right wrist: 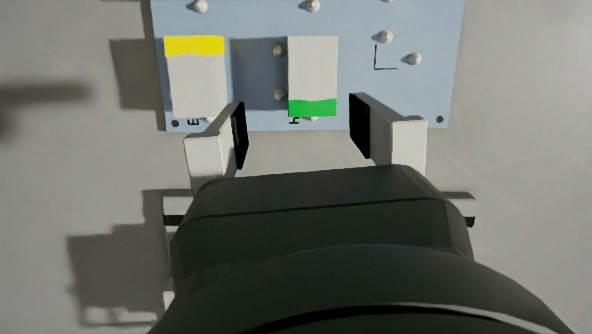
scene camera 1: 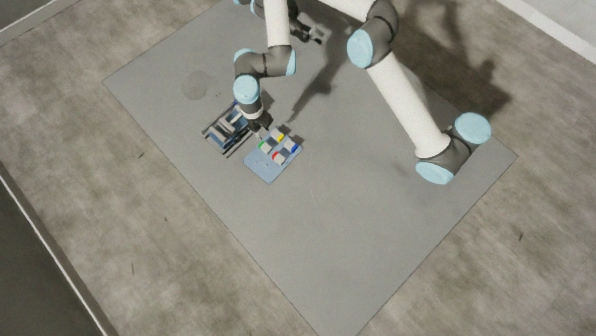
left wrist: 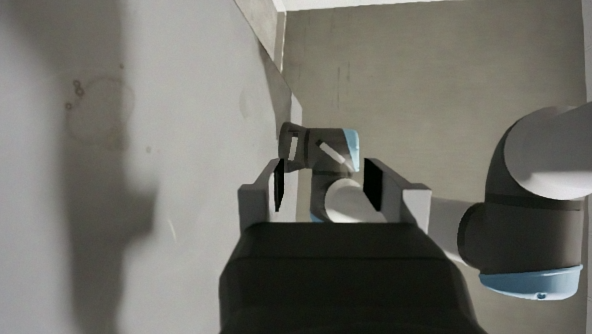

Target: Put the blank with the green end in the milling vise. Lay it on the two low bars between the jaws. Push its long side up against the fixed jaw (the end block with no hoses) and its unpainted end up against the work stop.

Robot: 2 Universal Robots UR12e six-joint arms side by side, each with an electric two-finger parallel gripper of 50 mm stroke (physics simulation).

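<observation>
The blank with the green end (scene camera 1: 266,147) (right wrist: 312,72) lies on the light blue plate (scene camera 1: 269,173) (right wrist: 405,100). In the right wrist view its green end faces the gripper. My right gripper (scene camera 1: 258,134) (right wrist: 297,120) is open and empty, beside the plate's edge near the green end; its height above the plate is hard to tell. The milling vise (scene camera 1: 216,140) stands left of the plate in the scene view, partly hidden by the right arm. Its jaws, bars and work stop are too small to tell apart there. My left gripper (scene camera 1: 319,36) (left wrist: 323,175) is open and empty, far from the plate.
The yellow-ended blank (scene camera 1: 275,136) (right wrist: 197,82), the blue-ended blank (scene camera 1: 289,145) and the red-ended blank (scene camera 1: 279,158) share the plate. Small pegs rise from it. Vise parts show at both sides of the right gripper body in the right wrist view.
</observation>
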